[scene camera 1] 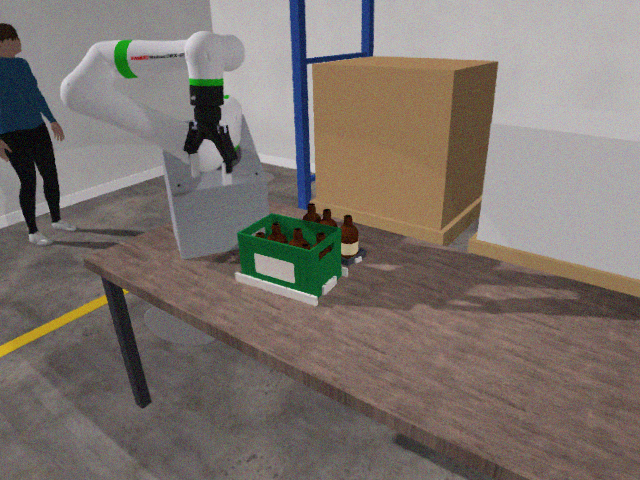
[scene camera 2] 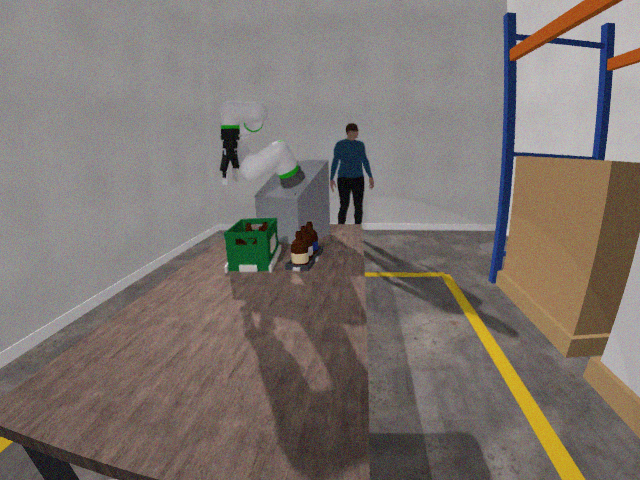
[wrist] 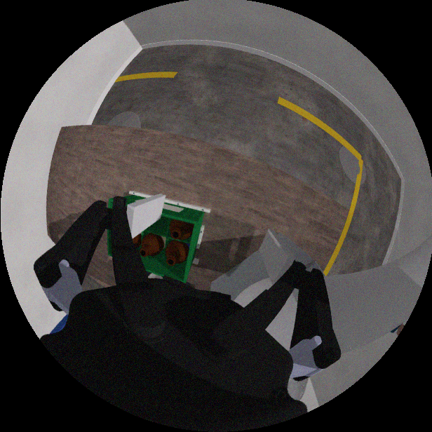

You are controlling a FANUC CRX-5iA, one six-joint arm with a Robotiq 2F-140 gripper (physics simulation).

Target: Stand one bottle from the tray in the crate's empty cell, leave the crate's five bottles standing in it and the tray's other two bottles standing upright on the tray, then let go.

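Seen in the pictures: gripper, fingertip midpoint: [scene camera 1: 210, 180] [scene camera 2: 230, 182]; arm's base, link origin: [scene camera 2: 293, 180].
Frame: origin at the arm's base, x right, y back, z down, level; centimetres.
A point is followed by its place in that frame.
The green crate [scene camera 1: 305, 273] @[x 31.5, y -47.9, z 24.1 cm] [scene camera 2: 248, 256] @[x 22.1, y -51.2, z 27.1 cm] [wrist: 194, 241] stands on the table with brown bottles [scene camera 1: 276, 235] @[x 16.9, y -30.7, z 20.8 cm] [wrist: 176, 252] upright in it. The left finger hides part of it in the wrist view, and I cannot tell which cell is empty. Three bottles stand upright in a row on the dark tray [scene camera 1: 360, 254] @[x 0.4, y -54.7, z 31.6 cm] [scene camera 2: 312, 262] @[x -5.5, y -48.9, z 32.5 cm] beside the crate: a cream-labelled one [scene camera 1: 348, 240] @[x 3.3, y -51.3, z 25.4 cm] [scene camera 2: 299, 253] @[x 0.2, y -53.6, z 26.4 cm], a middle one [scene camera 1: 327, 218] @[x -1.4, y -41.6, z 20.4 cm] and a far one [scene camera 1: 311, 212] @[x -4.6, y -33.9, z 20.4 cm]. The tray does not show in the wrist view. My gripper [scene camera 1: 210, 172] @[x 32.7, y -18.8, z -2.1 cm] [scene camera 2: 230, 178] @[x 32.7, y -18.8, z -2.1 cm] [wrist: 213, 223] is open and empty, pointing down, high above the crate's level and apart from crate and bottles.
White strips [scene camera 1: 273, 288] @[x 31.1, y -36.3, z 32.1 cm] [scene camera 2: 275, 258] @[x 11.0, y -42.7, z 31.7 cm] line the crate's base. The grey robot pedestal [scene camera 1: 222, 222] @[x 11.6, y -5.6, z 21.9 cm] [scene camera 2: 276, 214] @[x 10.4, y -6.8, z 18.1 cm] stands behind the crate. A large cardboard box [scene camera 1: 382, 139] [scene camera 2: 560, 232] and a blue rack post [scene camera 1: 299, 103] [scene camera 2: 506, 144] are beyond the table. A person [scene camera 1: 23, 103] [scene camera 2: 351, 160] stands beyond the pedestal.
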